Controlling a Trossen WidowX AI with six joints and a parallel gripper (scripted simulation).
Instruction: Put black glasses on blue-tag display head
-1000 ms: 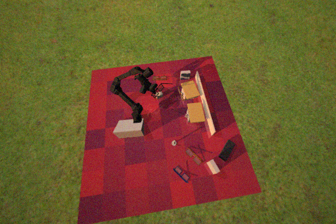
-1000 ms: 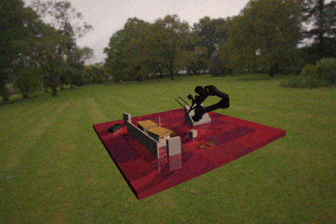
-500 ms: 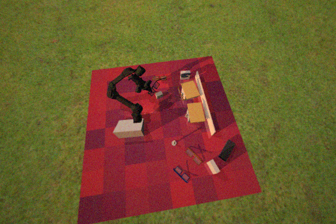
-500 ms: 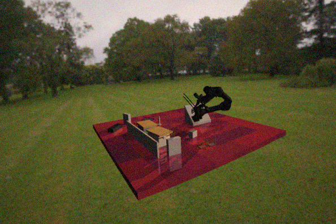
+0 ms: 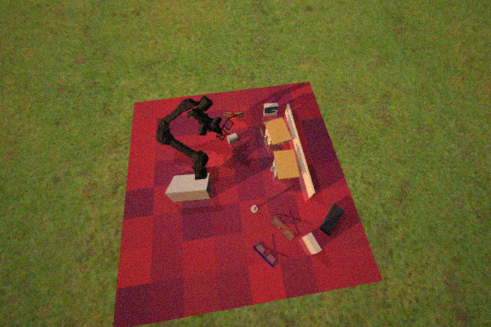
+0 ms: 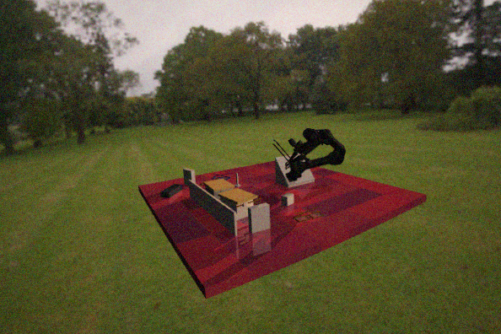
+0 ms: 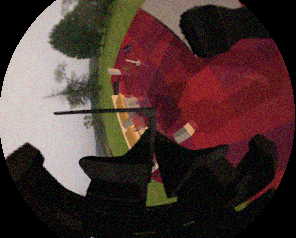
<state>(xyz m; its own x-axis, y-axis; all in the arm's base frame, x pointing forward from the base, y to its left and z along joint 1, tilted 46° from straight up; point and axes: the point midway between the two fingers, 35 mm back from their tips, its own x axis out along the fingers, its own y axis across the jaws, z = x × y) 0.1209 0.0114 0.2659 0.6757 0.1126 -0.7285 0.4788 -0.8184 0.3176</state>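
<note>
Right now my gripper tip is 320 mm short of the display head, 180 mm to the left of it and 150 mm above it. From my gripper tip the other things lie so: long pale wall 460 mm ahead, 60 mm to the right, 150 mm below; then small cube 60 mm ahead, 60 mm to the left, 180 mm below; then small peg 140 mm ahead, 390 mm to the right, 180 mm below.
</note>
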